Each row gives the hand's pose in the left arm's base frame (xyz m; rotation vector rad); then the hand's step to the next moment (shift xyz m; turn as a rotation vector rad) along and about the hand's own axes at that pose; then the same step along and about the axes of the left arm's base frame.
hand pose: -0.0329 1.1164 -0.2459 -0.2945 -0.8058 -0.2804
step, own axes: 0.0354 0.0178 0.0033 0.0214 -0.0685 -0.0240
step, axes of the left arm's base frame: 0.0275 0.0129 0.0257 0.0057 -0.0747 0.0104
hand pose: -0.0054 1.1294 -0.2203 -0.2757 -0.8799 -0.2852
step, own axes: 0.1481 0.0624 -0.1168 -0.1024 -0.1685 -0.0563
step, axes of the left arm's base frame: 0.1950 -0.0025 0.0381 -0.0816 -0.1626 -0.0946
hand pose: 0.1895 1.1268 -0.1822 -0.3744 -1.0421 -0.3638
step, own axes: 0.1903 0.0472 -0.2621 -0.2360 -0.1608 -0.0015
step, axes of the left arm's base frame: 0.3081 -0.1017 0.0432 -0.1808 -0.1153 -0.1886
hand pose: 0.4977 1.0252 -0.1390 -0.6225 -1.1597 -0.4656
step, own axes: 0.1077 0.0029 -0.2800 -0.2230 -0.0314 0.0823
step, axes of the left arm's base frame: 0.2329 -0.1873 0.0263 -0.1525 0.0366 -0.1813
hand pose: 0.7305 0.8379 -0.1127 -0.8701 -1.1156 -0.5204
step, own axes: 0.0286 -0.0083 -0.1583 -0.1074 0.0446 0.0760
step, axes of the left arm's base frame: 0.0919 -0.1323 0.0016 -0.0490 0.0817 -0.1011
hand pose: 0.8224 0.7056 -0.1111 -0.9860 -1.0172 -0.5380
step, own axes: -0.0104 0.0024 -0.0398 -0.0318 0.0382 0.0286
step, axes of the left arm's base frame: 0.0151 -0.0343 -0.0172 0.0019 0.0415 -0.0395
